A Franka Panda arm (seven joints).
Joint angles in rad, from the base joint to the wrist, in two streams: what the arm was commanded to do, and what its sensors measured. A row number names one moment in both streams.
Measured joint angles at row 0:
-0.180 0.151 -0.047 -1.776 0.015 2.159 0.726
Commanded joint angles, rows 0 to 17:
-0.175 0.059 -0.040 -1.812 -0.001 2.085 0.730
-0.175 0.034 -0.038 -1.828 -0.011 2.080 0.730
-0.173 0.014 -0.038 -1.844 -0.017 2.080 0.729
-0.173 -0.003 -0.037 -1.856 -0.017 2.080 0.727
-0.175 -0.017 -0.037 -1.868 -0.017 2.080 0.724
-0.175 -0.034 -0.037 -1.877 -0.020 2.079 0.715
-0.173 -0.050 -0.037 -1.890 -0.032 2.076 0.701
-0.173 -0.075 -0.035 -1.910 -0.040 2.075 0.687
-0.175 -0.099 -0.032 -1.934 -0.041 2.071 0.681
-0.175 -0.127 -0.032 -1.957 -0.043 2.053 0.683
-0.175 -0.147 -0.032 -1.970 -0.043 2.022 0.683
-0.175 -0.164 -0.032 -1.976 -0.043 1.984 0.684
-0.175 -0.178 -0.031 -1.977 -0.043 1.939 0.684
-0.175 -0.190 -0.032 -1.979 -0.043 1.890 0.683
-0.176 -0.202 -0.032 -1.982 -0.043 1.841 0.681
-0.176 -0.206 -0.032 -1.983 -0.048 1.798 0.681
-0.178 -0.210 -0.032 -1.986 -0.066 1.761 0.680
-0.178 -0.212 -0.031 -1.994 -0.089 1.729 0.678
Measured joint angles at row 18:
-0.172 -0.182 -0.041 -1.960 -0.037 1.814 0.690
